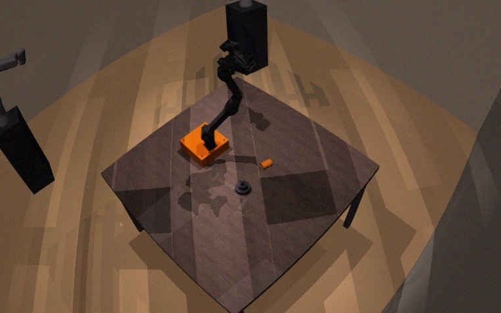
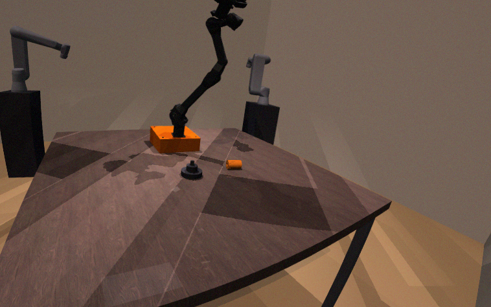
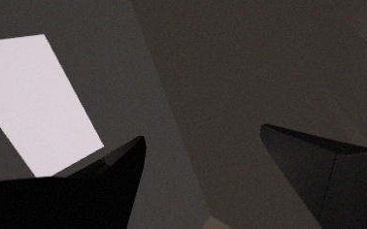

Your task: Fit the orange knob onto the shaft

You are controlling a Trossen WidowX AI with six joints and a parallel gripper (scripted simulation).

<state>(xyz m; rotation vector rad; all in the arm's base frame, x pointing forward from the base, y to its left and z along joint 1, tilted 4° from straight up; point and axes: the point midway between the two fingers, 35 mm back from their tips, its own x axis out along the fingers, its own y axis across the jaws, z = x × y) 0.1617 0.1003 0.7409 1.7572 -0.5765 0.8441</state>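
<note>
Right now the orange knob is 5 cm ahead of my gripper tip, 7 cm to the left of it and 81 cm below it. From my gripper tip the other things lie so: dark round pedestal 9 cm ahead, 13 cm to the right, 80 cm below.
</note>
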